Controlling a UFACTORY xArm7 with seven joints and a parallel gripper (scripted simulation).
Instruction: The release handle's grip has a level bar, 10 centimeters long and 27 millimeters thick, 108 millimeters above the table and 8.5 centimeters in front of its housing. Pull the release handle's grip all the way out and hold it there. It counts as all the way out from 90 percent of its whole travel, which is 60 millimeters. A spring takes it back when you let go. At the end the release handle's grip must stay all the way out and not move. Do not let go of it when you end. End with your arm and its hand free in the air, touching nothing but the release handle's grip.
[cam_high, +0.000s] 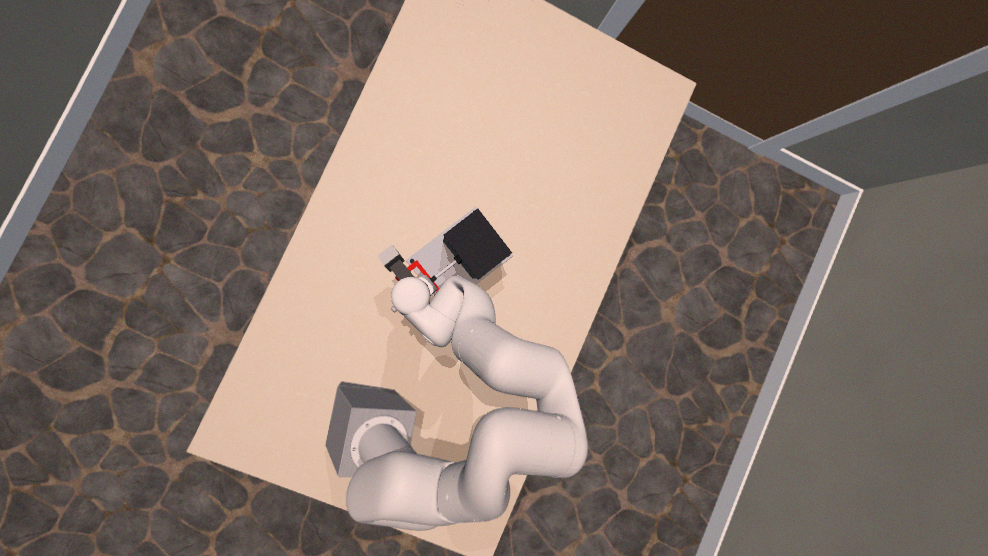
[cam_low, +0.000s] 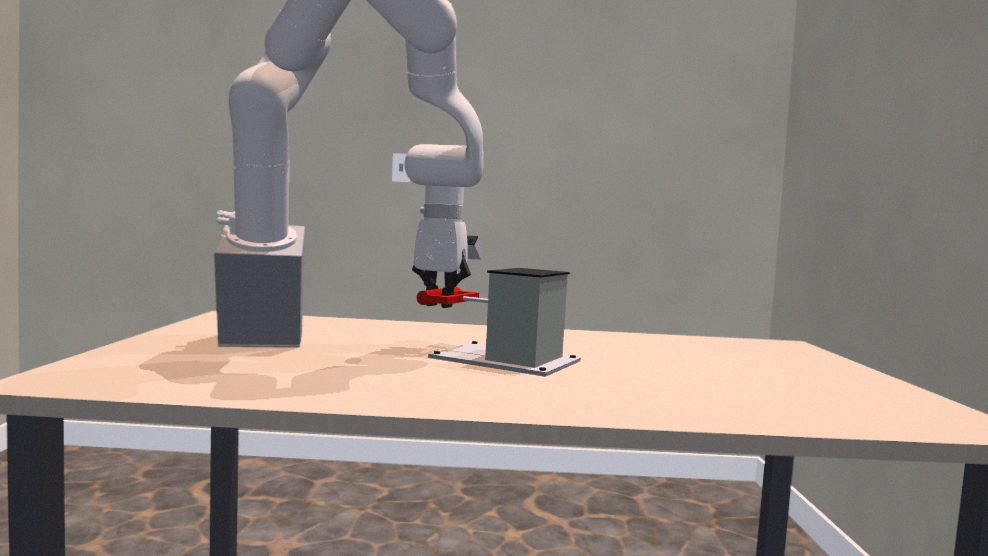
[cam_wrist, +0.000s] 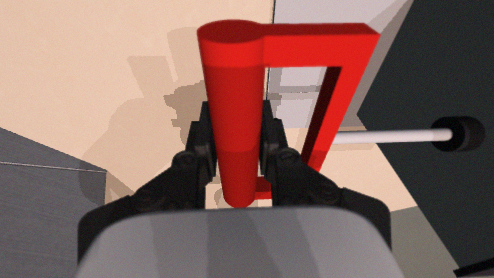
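Now: the red release handle grip 5 cm ahead of my hand and 2 cm to the right of it.
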